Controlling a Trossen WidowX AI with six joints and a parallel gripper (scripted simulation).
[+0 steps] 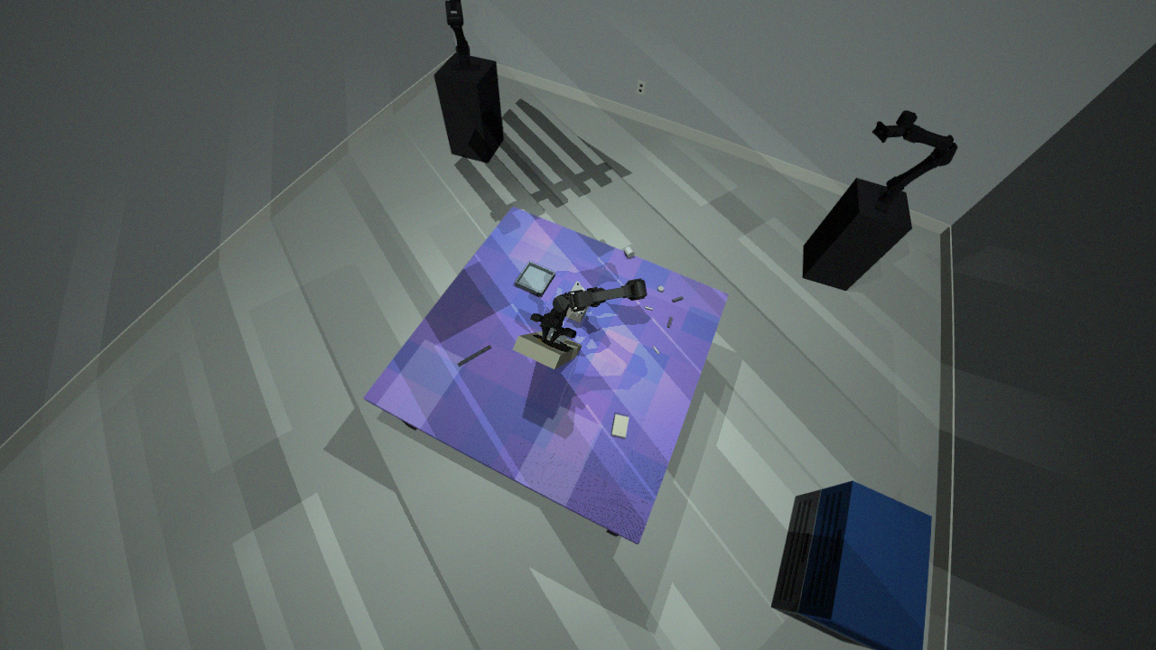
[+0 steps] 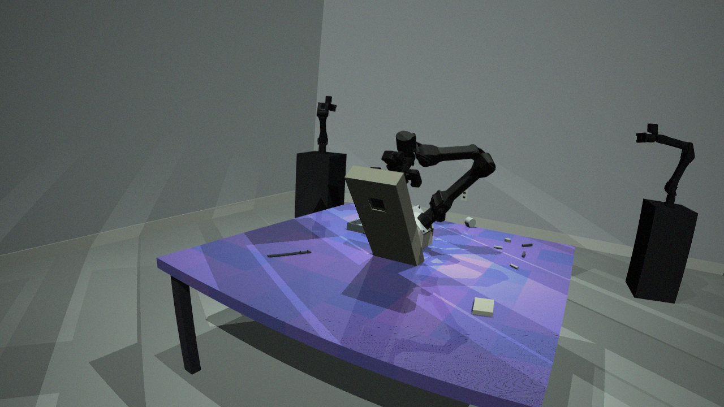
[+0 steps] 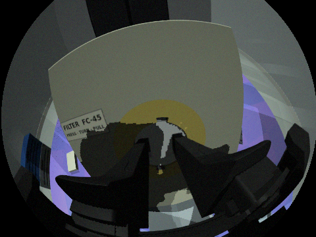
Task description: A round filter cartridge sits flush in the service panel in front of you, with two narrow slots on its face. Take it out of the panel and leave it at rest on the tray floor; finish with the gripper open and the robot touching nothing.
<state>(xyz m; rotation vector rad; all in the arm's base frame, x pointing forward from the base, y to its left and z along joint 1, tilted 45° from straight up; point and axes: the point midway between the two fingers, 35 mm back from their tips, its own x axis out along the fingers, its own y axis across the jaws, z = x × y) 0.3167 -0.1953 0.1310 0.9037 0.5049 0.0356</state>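
Now: gripper tip 10 mm short of the grey round filter cartridge and 10 mm above it. From my gripper tip the other things lie so: small can: 790 mm behind, 250 mm below, 190 mm to the left; then beige block: 390 mm to the left, 260 mm below, 140 mm ahead; then tan service panel: 80 mm below, 40 mm behind, 10 mm to the left.
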